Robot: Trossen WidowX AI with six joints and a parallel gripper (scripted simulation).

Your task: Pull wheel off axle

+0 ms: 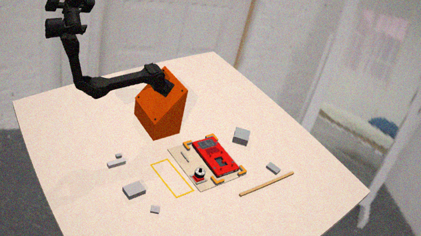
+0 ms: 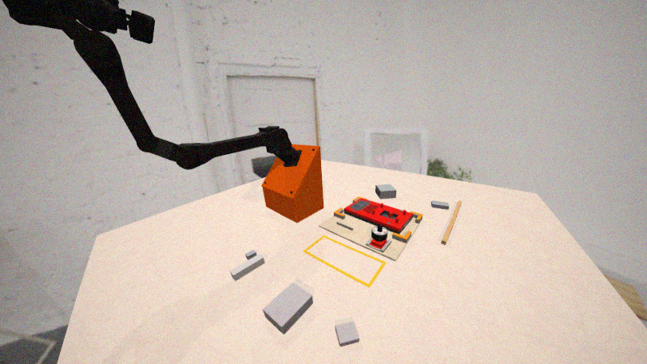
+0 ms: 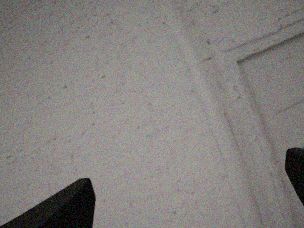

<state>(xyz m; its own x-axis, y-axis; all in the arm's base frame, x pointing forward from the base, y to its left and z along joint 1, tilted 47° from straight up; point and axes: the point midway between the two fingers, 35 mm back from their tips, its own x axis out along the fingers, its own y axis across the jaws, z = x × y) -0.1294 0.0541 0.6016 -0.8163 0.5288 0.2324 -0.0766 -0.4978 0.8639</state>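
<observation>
My gripper tip is 570 mm short of the black wheel, 310 mm to the right of it and 600 mm above it. From my gripper tip the other things lie so: black axle 570 mm ahead, 310 mm to the left, 600 mm below; then wooden stick 760 mm ahead, 530 mm to the left, 630 mm below.
</observation>
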